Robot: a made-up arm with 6 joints. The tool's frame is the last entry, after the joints.
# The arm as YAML. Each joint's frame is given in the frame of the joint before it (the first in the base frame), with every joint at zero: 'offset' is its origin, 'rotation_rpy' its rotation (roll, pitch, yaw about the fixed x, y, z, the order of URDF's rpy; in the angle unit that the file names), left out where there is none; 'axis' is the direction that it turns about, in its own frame. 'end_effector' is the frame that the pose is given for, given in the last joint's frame.
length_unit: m
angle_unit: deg
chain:
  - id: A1
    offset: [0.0, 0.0, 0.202]
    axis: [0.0, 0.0, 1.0]
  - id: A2
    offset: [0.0, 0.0, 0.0]
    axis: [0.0, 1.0, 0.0]
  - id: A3
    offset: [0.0, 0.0, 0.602]
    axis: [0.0, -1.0, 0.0]
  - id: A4
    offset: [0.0, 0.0, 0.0]
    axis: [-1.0, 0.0, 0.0]
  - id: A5
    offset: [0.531, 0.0, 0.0]
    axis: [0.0, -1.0, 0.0]
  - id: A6
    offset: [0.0, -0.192, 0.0]
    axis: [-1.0, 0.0, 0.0]
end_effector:
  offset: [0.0, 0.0, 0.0]
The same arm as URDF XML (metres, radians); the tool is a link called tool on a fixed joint. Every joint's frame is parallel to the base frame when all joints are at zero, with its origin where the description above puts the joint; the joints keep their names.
<robot name="arm">
<link name="base"/>
<link name="link1"/>
<link name="link2"/>
<link name="link3"/>
<link name="link4"/>
<link name="link5"/>
<link name="link6"/>
<link name="tool"/>
<joint name="A1" type="continuous"><parent link="base"/><child link="link1"/><origin xyz="0.0000 0.0000 0.2020" rpy="0.0000 0.0000 0.0000"/><axis xyz="0 0 1"/></joint>
<joint name="A2" type="continuous"><parent link="link1"/><child link="link2"/><origin xyz="0.0000 0.0000 0.0000" rpy="0.0000 0.0000 0.0000"/><axis xyz="0 1 0"/></joint>
<joint name="A3" type="continuous"><parent link="link2"/><child link="link3"/><origin xyz="0.0000 0.0000 0.6020" rpy="0.0000 0.0000 0.0000"/><axis xyz="0 -1 0"/></joint>
<joint name="A4" type="continuous"><parent link="link3"/><child link="link4"/><origin xyz="0.0000 0.0000 0.0000" rpy="0.0000 0.0000 0.0000"/><axis xyz="-1 0 0"/></joint>
<joint name="A5" type="continuous"><parent link="link4"/><child link="link5"/><origin xyz="0.5310 0.0000 0.0000" rpy="0.0000 0.0000 0.0000"/><axis xyz="0 -1 0"/></joint>
<joint name="A6" type="continuous"><parent link="link5"/><child link="link6"/><origin xyz="0.0000 -0.1920 0.0000" rpy="0.0000 0.0000 0.0000"/><axis xyz="-1 0 0"/></joint>
<joint name="tool_joint" type="fixed"><parent link="link6"/><child link="tool"/><origin xyz="0.0000 0.0000 0.0000" rpy="0.0000 0.0000 0.0000"/></joint>
</robot>

